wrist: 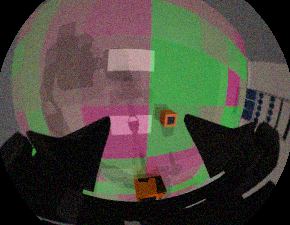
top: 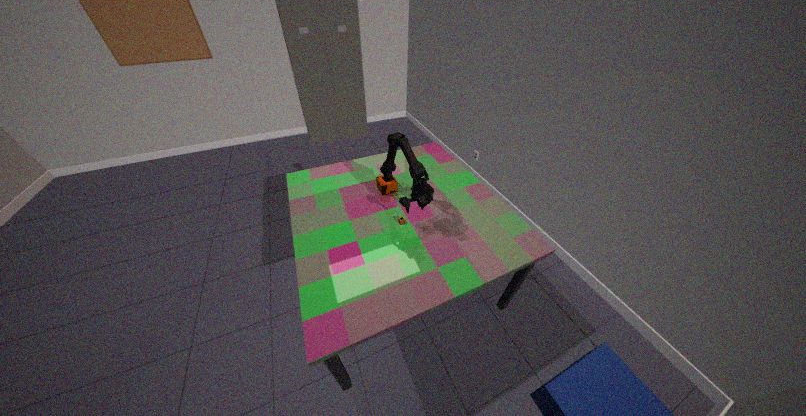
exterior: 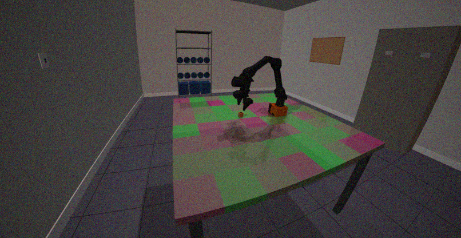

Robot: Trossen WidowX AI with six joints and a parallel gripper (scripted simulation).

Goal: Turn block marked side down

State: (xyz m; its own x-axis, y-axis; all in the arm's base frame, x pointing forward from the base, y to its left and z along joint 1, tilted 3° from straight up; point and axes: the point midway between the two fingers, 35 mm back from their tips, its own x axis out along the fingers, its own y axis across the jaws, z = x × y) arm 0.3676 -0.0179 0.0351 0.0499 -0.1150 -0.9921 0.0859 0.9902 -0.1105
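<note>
My gripper tip is now 80 mm above the orange block, 60 mm to the left of it and 40 mm past it.
</note>
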